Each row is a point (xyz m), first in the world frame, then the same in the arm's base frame.
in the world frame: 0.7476 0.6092 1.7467
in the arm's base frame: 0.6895 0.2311 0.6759
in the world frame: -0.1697 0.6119 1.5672
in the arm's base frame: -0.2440 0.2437 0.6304
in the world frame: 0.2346 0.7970 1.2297
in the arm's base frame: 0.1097 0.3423 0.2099
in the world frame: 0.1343 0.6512 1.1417
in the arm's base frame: -0.0054 0.1875 0.1668
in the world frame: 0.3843 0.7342 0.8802
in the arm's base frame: 0.2049 0.2076 -0.1384
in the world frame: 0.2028 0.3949 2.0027
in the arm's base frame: 0.1843 0.0952 1.0427
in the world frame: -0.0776 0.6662 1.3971
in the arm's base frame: -0.1769 0.2605 0.4417
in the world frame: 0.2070 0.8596 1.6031
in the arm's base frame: 0.1387 0.4755 0.5642
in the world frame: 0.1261 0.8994 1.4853
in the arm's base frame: 0.0421 0.4961 0.4535
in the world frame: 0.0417 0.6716 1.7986
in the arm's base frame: 0.0004 0.3358 0.8137
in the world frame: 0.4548 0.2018 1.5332
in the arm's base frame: 0.3604 -0.1948 0.5887
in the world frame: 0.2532 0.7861 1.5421
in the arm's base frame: 0.1739 0.3897 0.5127
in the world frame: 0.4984 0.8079 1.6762
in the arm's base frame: 0.4366 0.4246 0.6041
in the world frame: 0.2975 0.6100 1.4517
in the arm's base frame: 0.2009 0.1977 0.4528
